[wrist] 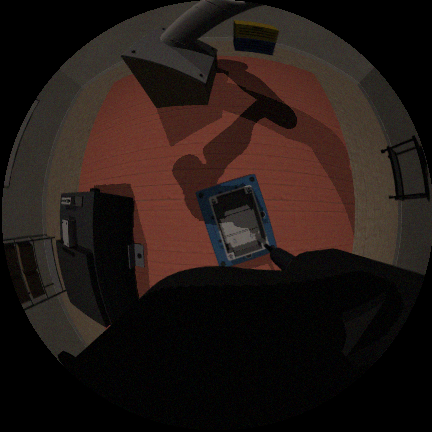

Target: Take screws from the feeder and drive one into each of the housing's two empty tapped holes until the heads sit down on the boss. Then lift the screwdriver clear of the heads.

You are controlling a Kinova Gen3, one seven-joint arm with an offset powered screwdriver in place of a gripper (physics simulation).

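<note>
The grey, open-topped housing (230, 256) sits in a blue fixture plate (214, 245) at the centre of the wrist view. Its inside is partly lit and partly in shadow. My screwdriver (268, 246) comes in from the lower right, with its thin tip at the housing's lower right corner. The tip covers that corner, so the hole and any screw there are hidden. I cannot tell whether the bit touches or holds a screw. Small corner bosses show at the other corners, too dark to tell empty holes from screw heads. The black feeder (115, 235) stands at the left, with a small metal bracket (139, 255) on its side.
A grey wedge-shaped base (175, 75) with the arm's tube stands at the upper left on the red table top (170, 160). A yellow and blue box (255, 37) is at the top. A black rack (396, 172) is at the right. My dark tool body fills the lower part.
</note>
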